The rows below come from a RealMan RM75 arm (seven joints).
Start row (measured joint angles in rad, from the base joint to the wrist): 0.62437, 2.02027, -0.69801, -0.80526, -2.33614, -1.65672, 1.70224
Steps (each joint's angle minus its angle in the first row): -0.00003, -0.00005, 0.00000, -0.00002, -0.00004, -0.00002, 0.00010; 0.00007, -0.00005, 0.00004, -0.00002, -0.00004, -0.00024, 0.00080; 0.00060, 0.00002, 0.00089, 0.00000, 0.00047, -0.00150, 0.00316; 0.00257, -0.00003, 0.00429, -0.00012, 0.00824, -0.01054, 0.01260; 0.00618, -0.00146, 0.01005, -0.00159, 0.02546, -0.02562, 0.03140; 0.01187, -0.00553, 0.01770, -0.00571, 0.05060, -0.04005, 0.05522; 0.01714, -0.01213, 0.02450, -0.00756, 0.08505, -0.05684, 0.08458; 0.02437, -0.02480, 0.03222, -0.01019, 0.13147, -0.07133, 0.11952; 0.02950, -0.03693, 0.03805, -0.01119, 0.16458, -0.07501, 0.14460; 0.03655, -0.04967, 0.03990, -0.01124, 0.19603, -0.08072, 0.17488; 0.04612, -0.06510, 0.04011, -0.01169, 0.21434, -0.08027, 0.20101; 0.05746, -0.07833, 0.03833, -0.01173, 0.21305, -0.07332, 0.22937; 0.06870, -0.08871, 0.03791, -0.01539, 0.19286, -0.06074, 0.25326; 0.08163, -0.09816, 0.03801, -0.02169, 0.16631, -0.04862, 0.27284
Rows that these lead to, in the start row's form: 0.62434, 2.02022, -0.69801, -0.80528, -2.33618, -1.65674, 1.70234; 0.62444, 2.02022, -0.69797, -0.80528, -2.33618, -1.65696, 1.70304; 0.62497, 2.02029, -0.69712, -0.80526, -2.33567, -1.65822, 1.70540; 0.62694, 2.02024, -0.69372, -0.80538, -2.32790, -1.66726, 1.71484; 0.63055, 2.01881, -0.68796, -0.80685, -2.31068, -1.68234, 1.73364; 0.63624, 2.01474, -0.68031, -0.81097, -2.28554, -1.69677, 1.75746; 0.64151, 2.00814, -0.67351, -0.81282, -2.25109, -1.71356, 1.78682; 0.64874, 1.99547, -0.66579, -0.81545, -2.20467, -1.72805, 1.82176; 0.65387, 1.98334, -0.65996, -0.81645, -2.17156, -1.73173, 1.84684; 0.66092, 1.97060, -0.65811, -0.81650, -2.14011, -1.73744, 1.87712; 0.67049, 1.95517, -0.65790, -0.81695, -2.12180, -1.73699, 1.90325; 0.68183, 1.94194, -0.65968, -0.81699, -2.12309, -1.73004, 1.93161; 0.69307, 1.93156, -0.66010, -0.82065, -2.14328, -1.71746, 1.95550; 0.70600, 1.92211, -0.66000, -0.82695, -2.16983, -1.70534, 1.97508
